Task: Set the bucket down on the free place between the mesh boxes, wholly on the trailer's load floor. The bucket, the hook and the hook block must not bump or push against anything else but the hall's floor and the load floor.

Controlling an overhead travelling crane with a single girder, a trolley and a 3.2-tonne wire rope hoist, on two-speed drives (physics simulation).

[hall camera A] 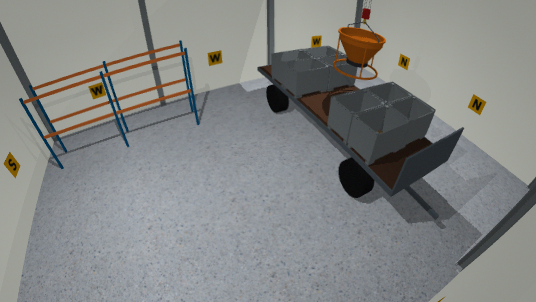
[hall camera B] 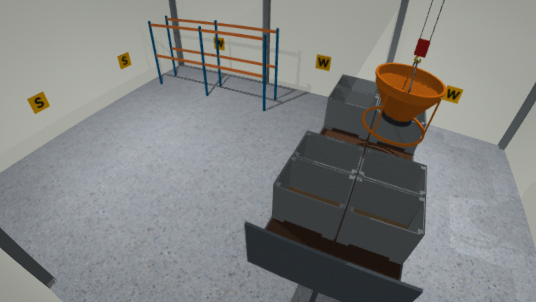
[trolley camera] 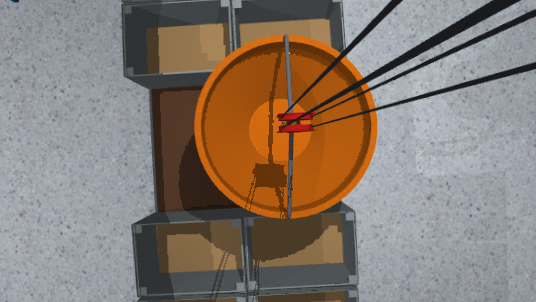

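Observation:
The orange bucket point(hall camera A: 361, 46) point(hall camera B: 406, 90) point(trolley camera: 230, 125) hangs roughly upright, its ring foot above the load floor point(hall camera A: 314, 103) point(trolley camera: 167, 150). My hook point(hall camera A: 365, 21) point(hall camera B: 417, 59) point(trolley camera: 289, 123), under the red hook block point(hall camera A: 366, 13) point(hall camera B: 422, 48), carries it by its bail. In the trolley camera the bucket covers the right part of the free place. Its rim reaches past the load floor's right edge and overlaps, in the picture, the upper mesh boxes point(trolley camera: 175, 80) and lower mesh boxes point(trolley camera: 142, 260). Brown floor shows to its left, partly in shadow. The exact height is hard to tell.
The near mesh boxes point(hall camera A: 362, 140) point(hall camera B: 305, 215) stand towards the grey end board point(hall camera A: 430, 157) point(hall camera B: 325, 265); the far mesh boxes point(hall camera A: 310, 82) point(hall camera B: 347, 112) stand at the other end. A blue and orange rack point(hall camera A: 52, 151) point(hall camera B: 264, 92) stands apart from the trailer, near the walls.

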